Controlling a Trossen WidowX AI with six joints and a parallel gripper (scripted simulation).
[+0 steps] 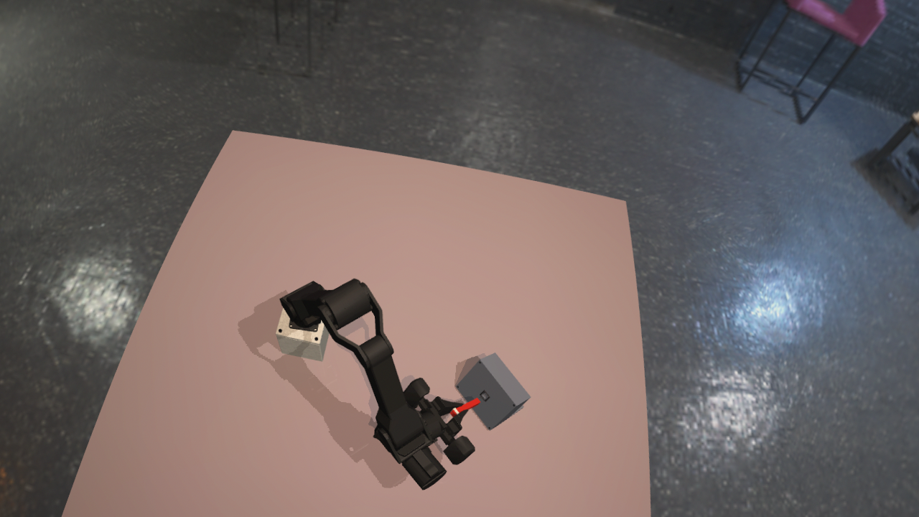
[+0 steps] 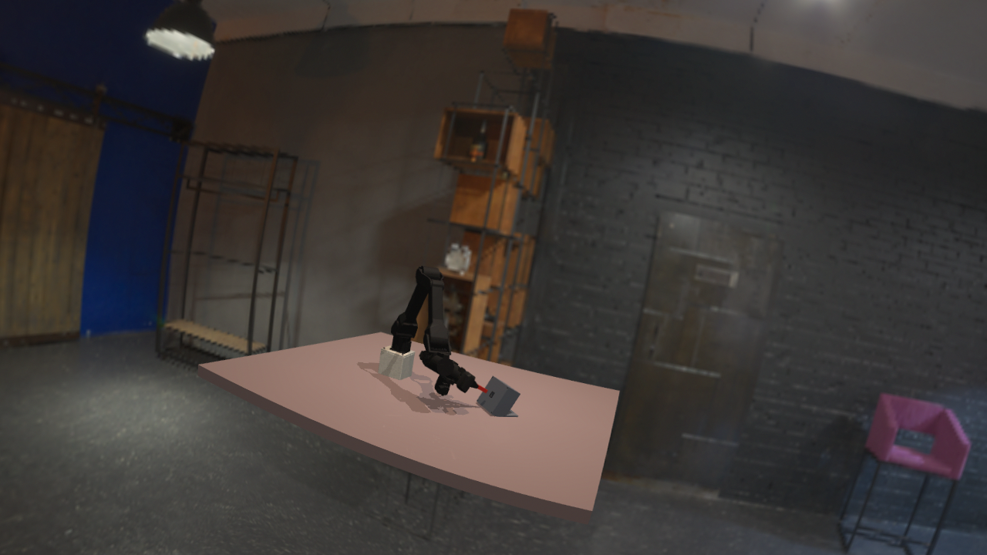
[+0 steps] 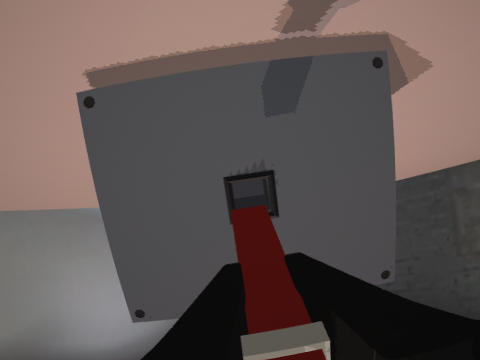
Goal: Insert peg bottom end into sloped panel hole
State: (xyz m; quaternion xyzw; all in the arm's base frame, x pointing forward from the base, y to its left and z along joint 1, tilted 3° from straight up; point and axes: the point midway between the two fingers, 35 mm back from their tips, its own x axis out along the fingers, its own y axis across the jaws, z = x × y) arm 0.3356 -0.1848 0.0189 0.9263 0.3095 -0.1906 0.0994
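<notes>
Now: the grey sloped panel 7 cm ahead of my gripper tip, 6 cm to the left of it and 4 cm below it. From my gripper tip the other things lie so: red square peg (1 cm to the right, 1 cm behind, 1 cm above).
</notes>
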